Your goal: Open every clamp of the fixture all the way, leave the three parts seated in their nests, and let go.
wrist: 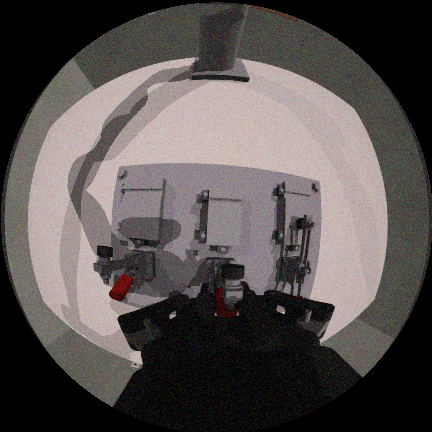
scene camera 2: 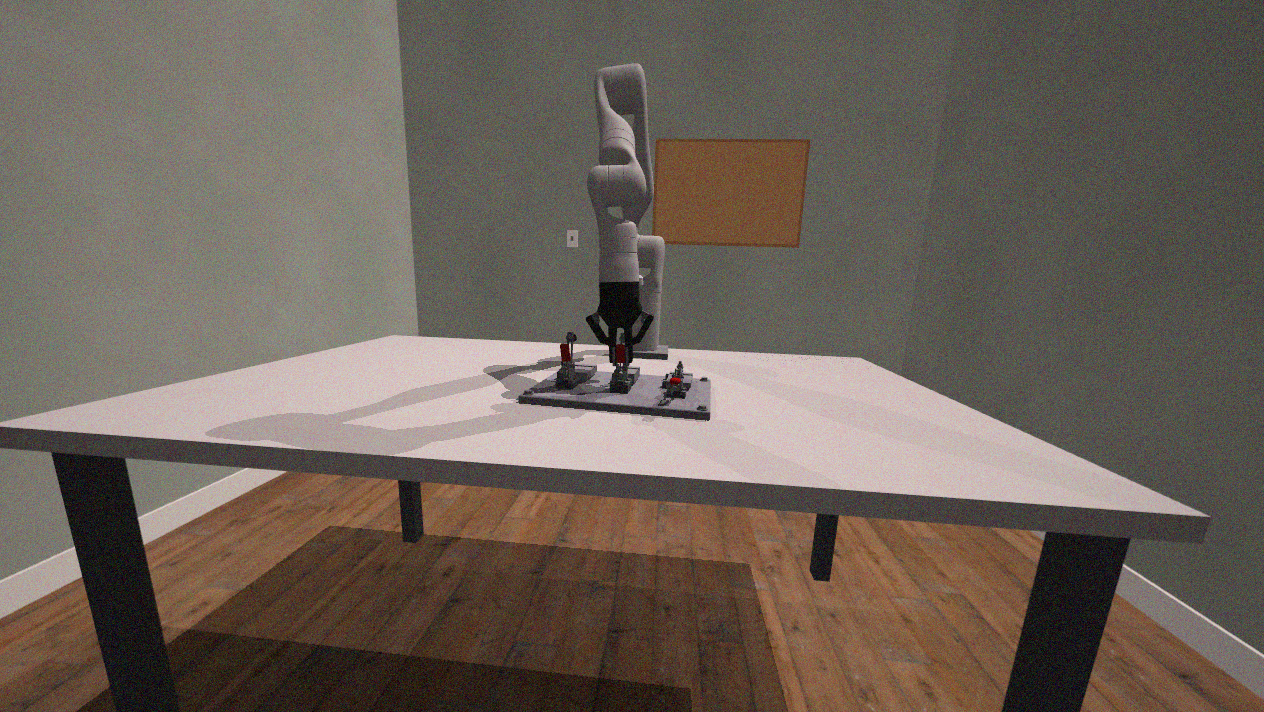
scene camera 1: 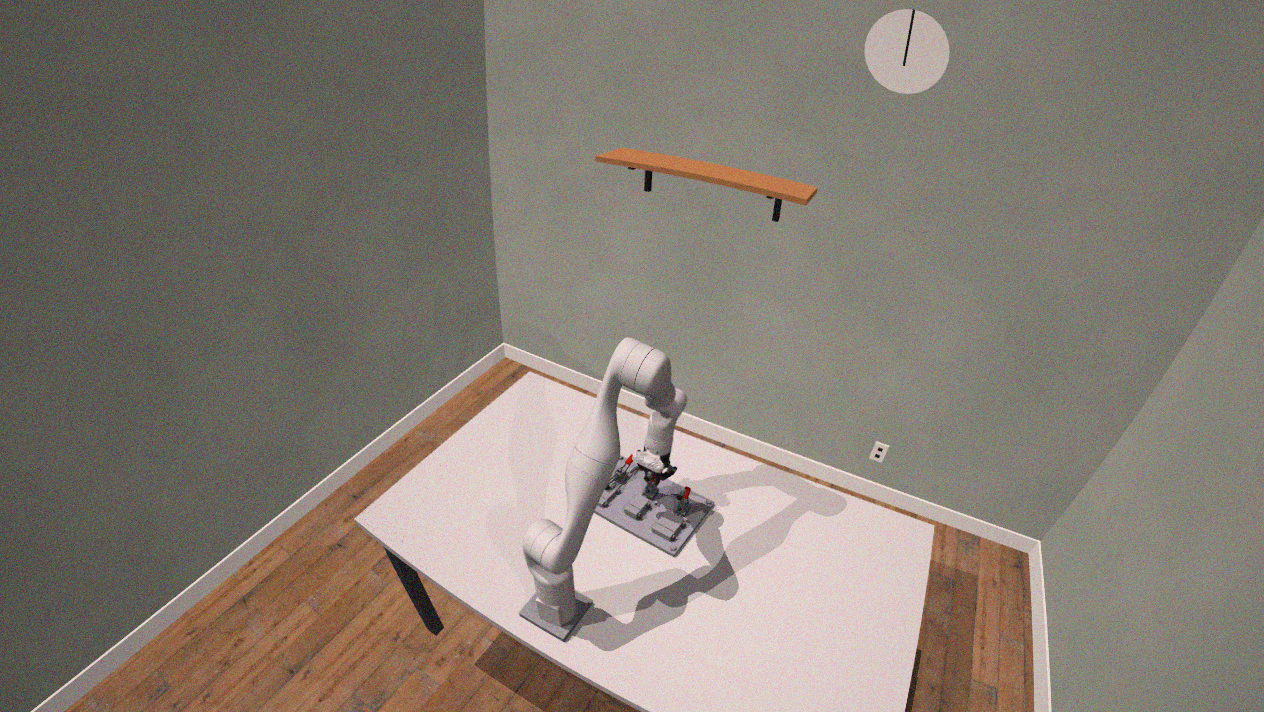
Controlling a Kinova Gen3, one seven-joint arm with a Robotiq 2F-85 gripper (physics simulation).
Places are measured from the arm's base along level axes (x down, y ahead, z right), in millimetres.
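Pixels of known places: gripper, between the fingertips: (wrist: 223, 285) (scene camera 2: 621, 365) (scene camera 1: 651, 482); arm's base, origin of its link: (wrist: 216, 63) (scene camera 2: 643, 347) (scene camera 1: 558, 608).
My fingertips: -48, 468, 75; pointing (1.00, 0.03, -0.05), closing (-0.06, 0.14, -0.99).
Note:
Ahead of a thing's pixels: the offset from my fingertips to its top centre, as dx, dy, dz. "spot": to the spot under its first point. Level surfaces: height alone.
The grey fixture plate (scene camera 1: 675, 549) (scene camera 2: 650, 404) (wrist: 182, 181) carries three clamps and three parts. My gripper (scene camera 1: 652, 478) (scene camera 2: 620, 354) (wrist: 223, 285) is shut on the middle clamp's red handle {spot: -53, -4, +2} (wrist: 226, 308), which stands upright. The middle clamp's arm (wrist: 233, 286) is raised off its part {spot: +25, -68, -16} (wrist: 225, 220). The left clamp in the wrist view, with its red handle {-39, -15, +110} (scene camera 1: 686, 492) (scene camera 2: 566, 352) (wrist: 121, 287), also stands open, clear of its part (scene camera 1: 667, 528) (wrist: 142, 205). The right clamp's arm (wrist: 303, 235) lies down over its part (wrist: 295, 202); its handle {+0, +56, -99} (scene camera 1: 628, 459) (scene camera 2: 675, 380) is low. All three parts sit in their nests.
The fixture rests on the white table {dx +66} (scene camera 1: 778, 592) (scene camera 2: 353, 389). The robot's base plate (scene camera 1: 566, 632) (wrist: 220, 77) stands behind it in the wrist view. The open left clamp and the lowered right clamp flank my fingers. A wall shelf (scene camera 1: 707, 175) hangs beyond the table.

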